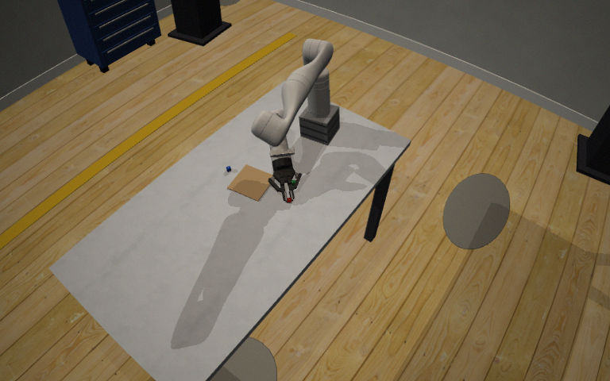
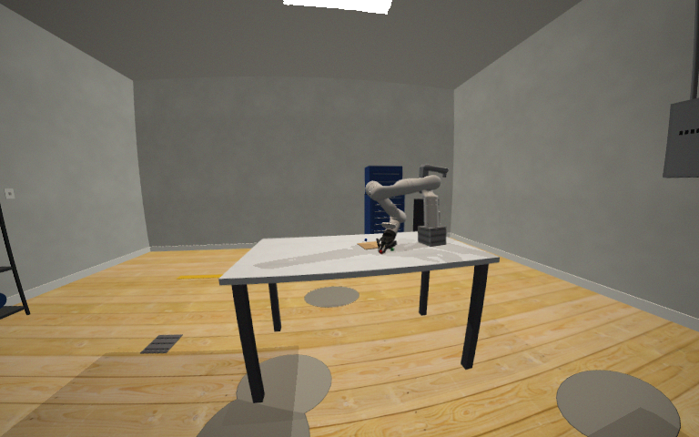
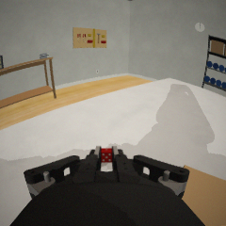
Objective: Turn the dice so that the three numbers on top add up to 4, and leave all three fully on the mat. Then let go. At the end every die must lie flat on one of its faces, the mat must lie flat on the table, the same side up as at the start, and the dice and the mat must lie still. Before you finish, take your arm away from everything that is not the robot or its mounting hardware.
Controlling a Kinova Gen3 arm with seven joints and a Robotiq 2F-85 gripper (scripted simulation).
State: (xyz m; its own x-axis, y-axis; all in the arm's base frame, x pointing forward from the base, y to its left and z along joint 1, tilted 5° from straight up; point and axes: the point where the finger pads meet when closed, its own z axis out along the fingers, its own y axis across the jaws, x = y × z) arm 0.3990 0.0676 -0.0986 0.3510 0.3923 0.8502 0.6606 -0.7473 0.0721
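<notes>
My hand is 10 mm to the right of the red die, 10 mm short of it and 10 mm above it. Round my hand: blue die (280 mm to the right, 10 mm below, 10 mm behind); then tan mat (170 mm to the right, 20 mm below); then green die (80 mm behind, 20 mm to the right, 10 mm below).
</notes>
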